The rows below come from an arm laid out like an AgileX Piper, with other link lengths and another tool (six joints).
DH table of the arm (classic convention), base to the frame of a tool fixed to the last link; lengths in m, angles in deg. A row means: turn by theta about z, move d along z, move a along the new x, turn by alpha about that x. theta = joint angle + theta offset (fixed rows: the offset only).
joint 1: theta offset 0  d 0.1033  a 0  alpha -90
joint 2: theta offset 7.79  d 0  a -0.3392  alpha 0
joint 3: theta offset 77.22  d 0  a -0.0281  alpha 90
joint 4: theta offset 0  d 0.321  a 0  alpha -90
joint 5: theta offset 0  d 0  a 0  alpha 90
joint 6: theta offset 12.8  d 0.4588  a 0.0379  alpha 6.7
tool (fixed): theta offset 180  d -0.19  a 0  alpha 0
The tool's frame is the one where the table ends.
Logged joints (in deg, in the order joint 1, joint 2, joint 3, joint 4, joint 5, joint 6), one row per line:
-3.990 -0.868 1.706 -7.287 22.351 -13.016
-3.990 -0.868 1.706 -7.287 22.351 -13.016
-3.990 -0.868 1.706 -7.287 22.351 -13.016
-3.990 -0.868 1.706 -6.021 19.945 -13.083
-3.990 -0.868 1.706 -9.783 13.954 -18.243
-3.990 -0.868 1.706 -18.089 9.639 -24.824
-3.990 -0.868 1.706 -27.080 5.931 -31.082
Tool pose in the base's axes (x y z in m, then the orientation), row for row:
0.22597 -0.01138 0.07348 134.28 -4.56 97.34
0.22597 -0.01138 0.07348 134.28 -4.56 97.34
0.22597 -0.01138 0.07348 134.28 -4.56 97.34
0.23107 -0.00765 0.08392 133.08 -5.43 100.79
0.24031 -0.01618 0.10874 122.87 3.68 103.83
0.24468 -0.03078 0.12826 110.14 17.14 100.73
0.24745 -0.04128 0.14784 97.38 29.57 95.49
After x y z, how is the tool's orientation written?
As a rotation vector, in degrees.
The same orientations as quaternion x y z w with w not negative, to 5 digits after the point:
0.80323 -0.02728 0.58227 0.12263
0.80323 -0.02728 0.58227 0.12263
0.80323 -0.02728 0.58227 0.12263
0.79165 -0.03230 0.59957 0.11296
0.75303 0.02255 0.63634 0.16584
0.70852 0.11026 0.64799 0.25682
0.65478 0.19883 0.64207 0.34567

